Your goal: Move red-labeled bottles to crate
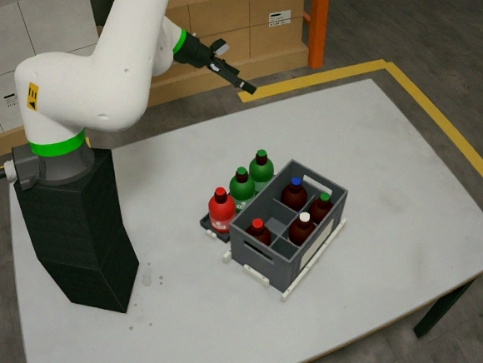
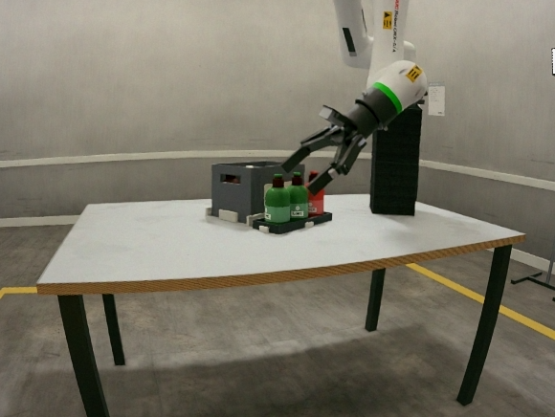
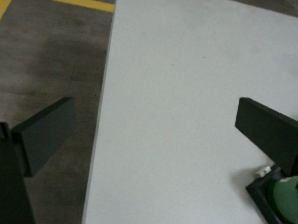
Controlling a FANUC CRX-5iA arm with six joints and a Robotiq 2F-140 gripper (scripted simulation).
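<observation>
Right now my hand is 350 mm to the left of the red-labeled bottle, 260 mm past it and 100 mm above it. From my hand the other things lie so: dark tray 310 mm to the right, 180 mm below, 170 mm behind; then grey crate 490 mm to the right, 130 mm behind, 100 mm below.
</observation>
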